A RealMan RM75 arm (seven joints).
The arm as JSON. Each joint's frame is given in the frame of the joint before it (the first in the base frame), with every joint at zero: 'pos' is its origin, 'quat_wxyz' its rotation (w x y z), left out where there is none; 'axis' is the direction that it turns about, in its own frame. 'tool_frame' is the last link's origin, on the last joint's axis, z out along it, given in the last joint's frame.
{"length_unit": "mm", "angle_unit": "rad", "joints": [
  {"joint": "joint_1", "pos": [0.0, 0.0, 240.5], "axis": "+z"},
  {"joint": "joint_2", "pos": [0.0, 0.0, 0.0], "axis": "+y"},
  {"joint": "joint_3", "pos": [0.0, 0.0, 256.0], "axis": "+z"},
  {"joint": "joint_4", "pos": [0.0, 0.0, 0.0], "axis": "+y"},
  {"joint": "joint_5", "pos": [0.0, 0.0, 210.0], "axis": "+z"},
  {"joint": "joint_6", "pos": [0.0, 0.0, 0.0], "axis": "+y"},
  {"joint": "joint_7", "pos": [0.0, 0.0, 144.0], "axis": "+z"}
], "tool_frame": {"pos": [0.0, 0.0, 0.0]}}
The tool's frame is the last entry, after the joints.
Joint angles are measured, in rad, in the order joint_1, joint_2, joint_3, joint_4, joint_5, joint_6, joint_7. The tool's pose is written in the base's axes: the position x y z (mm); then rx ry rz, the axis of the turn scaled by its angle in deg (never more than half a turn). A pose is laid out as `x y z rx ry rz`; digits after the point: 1 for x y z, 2 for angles.
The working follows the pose.
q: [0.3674, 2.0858, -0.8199, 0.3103, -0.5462, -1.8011, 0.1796]
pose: 335.4 229.3 2.6 -79.33 26.51 51.83
Where each joint sits with the arm in this pose, in the base's axes (m; each line is computed from the numbers above, not from the rounded line before):
joint_1: 0.0000 0.0000 0.2405
joint_2: 0.0000 0.0000 0.2405
joint_3: 0.2079 0.0800 0.1144
joint_4: 0.2079 0.0800 0.1144
joint_5: 0.3671 0.0910 -0.0222
joint_6: 0.3671 0.0910 -0.0222
joint_7: 0.3354 0.2293 0.0026
the tool: 0.3354 0.2293 0.0026

